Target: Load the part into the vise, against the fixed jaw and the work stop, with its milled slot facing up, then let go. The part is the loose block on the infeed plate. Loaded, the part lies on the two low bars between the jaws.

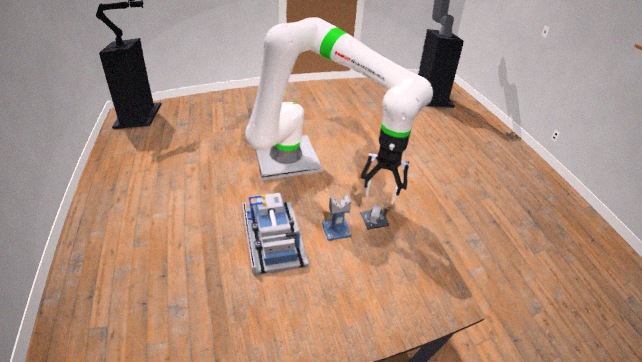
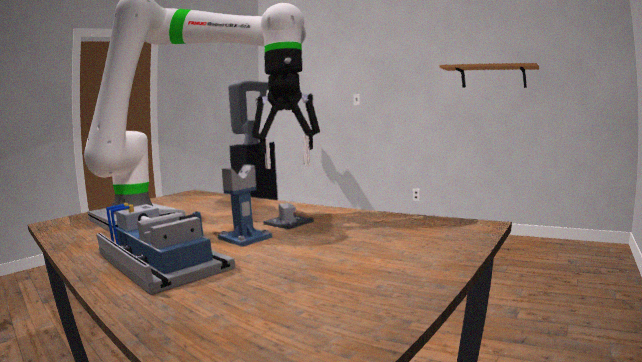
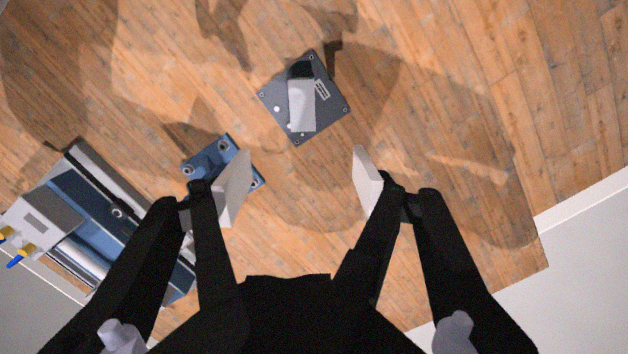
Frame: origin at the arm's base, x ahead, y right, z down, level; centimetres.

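Where they show: gripper, between the fingertips: (image 1: pixel 379 197) (image 2: pixel 287 166) (image 3: pixel 301 163); arm's base, origin of its link: (image 1: pixel 285 154).
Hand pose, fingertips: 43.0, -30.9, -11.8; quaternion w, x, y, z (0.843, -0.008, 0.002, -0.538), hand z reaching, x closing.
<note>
Each offset is from my fingertips to the top centre of the thing, as dx, dy, dz. "spot": to the spot under its first point.
The part {-2.9, -1.1, +9.9} (image 1: pixel 376 214) (image 2: pixel 287 213) (image 3: pixel 302 105) is a light grey block on the dark square infeed plate {spot: +0.4, -3.9, +13.6} (image 1: pixel 383 223) (image 2: pixel 306 220) (image 3: pixel 334 107). Its milled slot cannot be made out. My gripper (image 1: pixel 381 196) (image 2: pixel 287 162) (image 3: pixel 301 163) is open and empty, well above the part, its fingers pointing down. The vise {+3.2, +37.8, +4.5} (image 1: pixel 282 258) (image 2: pixel 180 254) (image 3: pixel 102 220) has a blue body on a grey base; no part shows between its jaws. A jaw plate {spot: +14.1, +36.2, +5.0} (image 1: pixel 278 245) (image 2: pixel 175 232) with two holes stands at its front. The low bars and work stop cannot be made out clearly.
A blue stand (image 1: pixel 339 221) (image 2: pixel 242 212) (image 3: pixel 204 164) with a grey V-shaped top rises between the vise and the infeed plate. Blue hoses {spot: -3.8, +43.9, +3.4} (image 1: pixel 254 201) (image 2: pixel 112 220) rise at the vise's rear. The robot base (image 1: pixel 270 170) is behind. The table edge (image 1: pixel 452 333) (image 2: pixel 470 280) is at the front right.
</note>
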